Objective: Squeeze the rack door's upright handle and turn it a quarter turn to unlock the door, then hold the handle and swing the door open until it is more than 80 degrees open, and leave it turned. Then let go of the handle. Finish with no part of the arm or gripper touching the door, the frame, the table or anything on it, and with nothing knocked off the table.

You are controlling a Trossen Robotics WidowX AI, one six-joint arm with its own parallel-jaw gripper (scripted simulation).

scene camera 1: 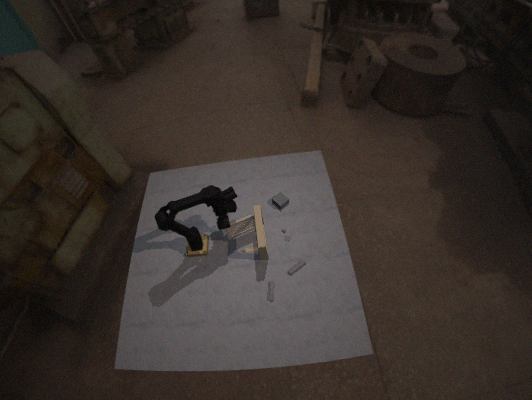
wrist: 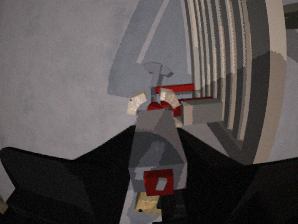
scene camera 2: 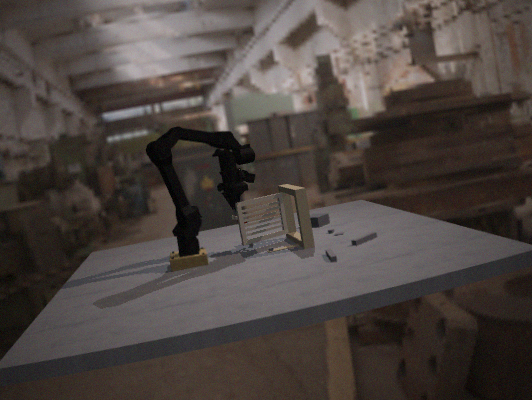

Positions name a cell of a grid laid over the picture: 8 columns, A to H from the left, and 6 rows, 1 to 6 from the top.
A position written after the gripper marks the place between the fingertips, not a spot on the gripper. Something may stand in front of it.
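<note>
The gripper (scene camera 2: D4) is visible here, and it appears in the wrist view (wrist: E4) as well.
</note>
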